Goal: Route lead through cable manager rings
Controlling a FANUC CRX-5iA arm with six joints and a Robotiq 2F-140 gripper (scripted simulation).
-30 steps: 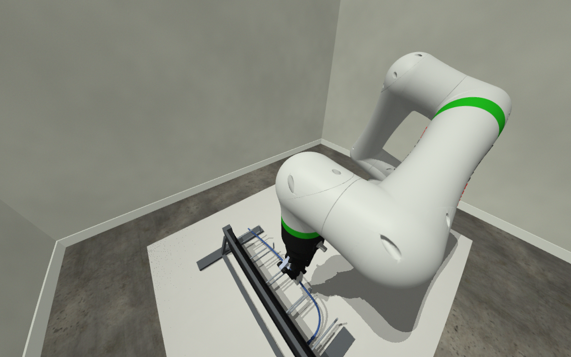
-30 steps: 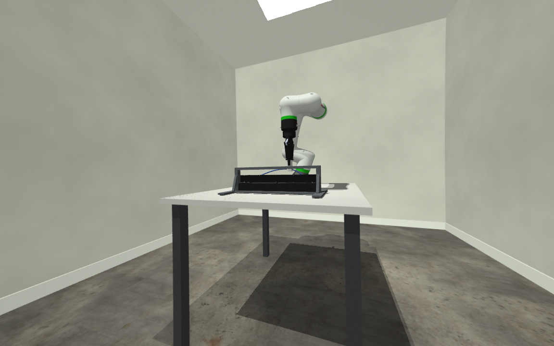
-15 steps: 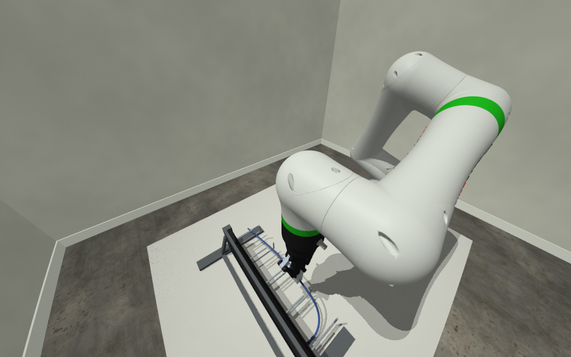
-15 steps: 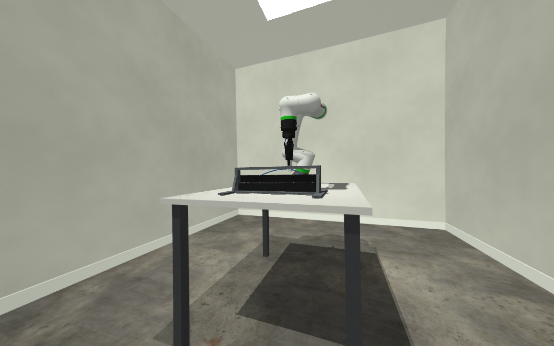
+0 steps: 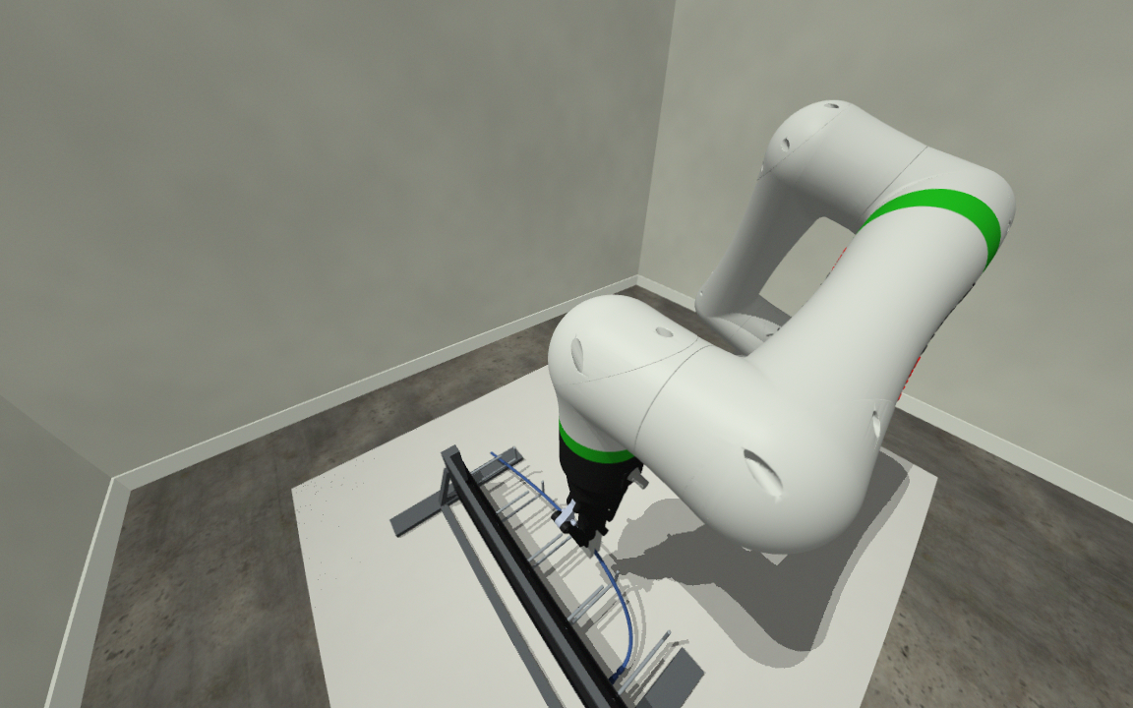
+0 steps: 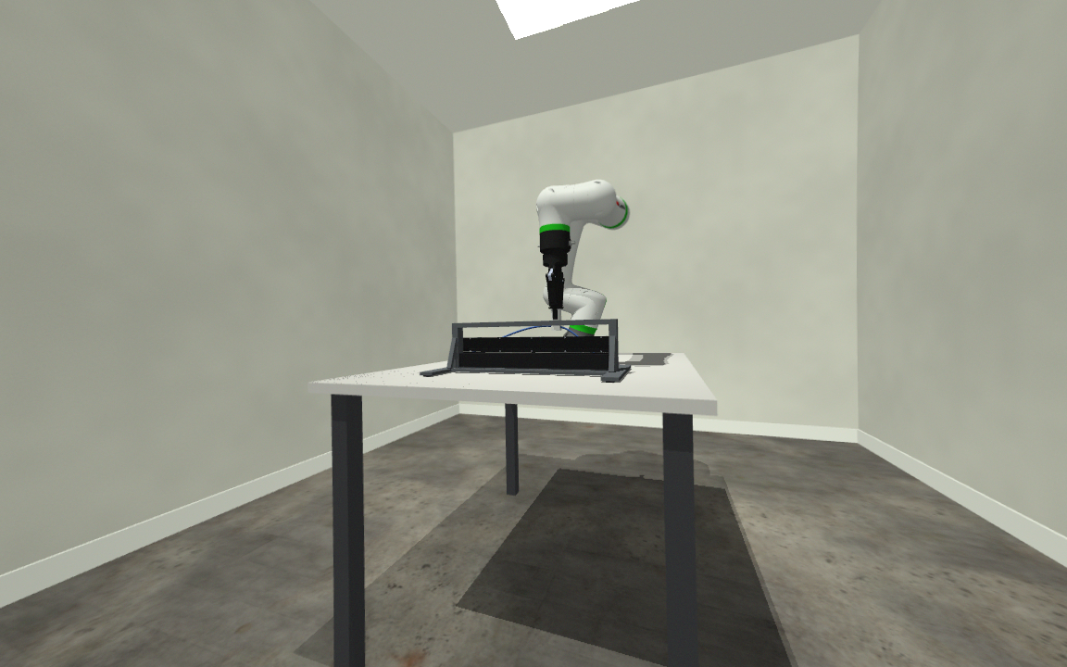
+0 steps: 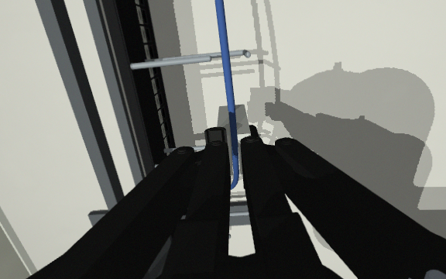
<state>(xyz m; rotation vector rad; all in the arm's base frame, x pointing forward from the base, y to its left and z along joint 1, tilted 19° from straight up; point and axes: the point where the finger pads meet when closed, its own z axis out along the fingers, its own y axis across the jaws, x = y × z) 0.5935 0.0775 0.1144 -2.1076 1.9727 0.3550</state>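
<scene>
My gripper is now 10 cm short of the rack, 8 cm above it and 4 cm to the left of it.
</scene>
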